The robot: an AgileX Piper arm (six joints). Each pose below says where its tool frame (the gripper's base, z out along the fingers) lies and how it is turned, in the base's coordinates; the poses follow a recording.
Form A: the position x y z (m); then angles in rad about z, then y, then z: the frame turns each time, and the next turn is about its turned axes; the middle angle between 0 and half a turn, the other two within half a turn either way.
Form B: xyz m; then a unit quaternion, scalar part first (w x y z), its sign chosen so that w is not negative. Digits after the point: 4 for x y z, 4 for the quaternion.
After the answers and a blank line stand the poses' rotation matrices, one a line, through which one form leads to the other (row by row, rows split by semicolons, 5 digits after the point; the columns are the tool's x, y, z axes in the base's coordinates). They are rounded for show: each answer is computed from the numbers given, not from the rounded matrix.
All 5 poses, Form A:
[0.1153 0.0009 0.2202 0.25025 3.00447 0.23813]
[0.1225 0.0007 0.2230 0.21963 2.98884 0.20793]
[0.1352 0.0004 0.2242 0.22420 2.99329 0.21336]
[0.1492 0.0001 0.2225 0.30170 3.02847 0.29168]
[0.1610 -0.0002 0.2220 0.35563 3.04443 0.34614]
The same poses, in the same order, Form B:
[0.1153 0.0009 0.2202 0.0665 -0.0060 0.9976 0.0166]
[0.1225 0.0007 0.2230 0.0746 -0.0058 0.9971 0.0162]
[0.1352 0.0004 0.2242 0.0723 -0.0054 0.9972 0.0161]
[0.1492 0.0001 0.2225 0.0541 -0.0050 0.9984 0.0165]
[0.1610 -0.0002 0.2220 0.0456 -0.0047 0.9988 0.0167]

-0.99109 -0.01426 0.13244; -0.00986 0.99938 0.03385; -0.13284 0.03224 -0.99061
-0.98881 -0.01405 0.14850; -0.00922 0.99941 0.03315; -0.14888 0.03141 -0.98836
-0.98948 -0.01311 0.14406; -0.00845 0.99942 0.03285; -0.14441 0.03129 -0.98902
-0.99410 -0.01177 0.10778; -0.00820 0.99940 0.03354; -0.10811 0.03246 -0.99361
-0.99580 -0.01099 0.09094; -0.00795 0.99940 0.03378; -0.09126 0.03291 -0.99528

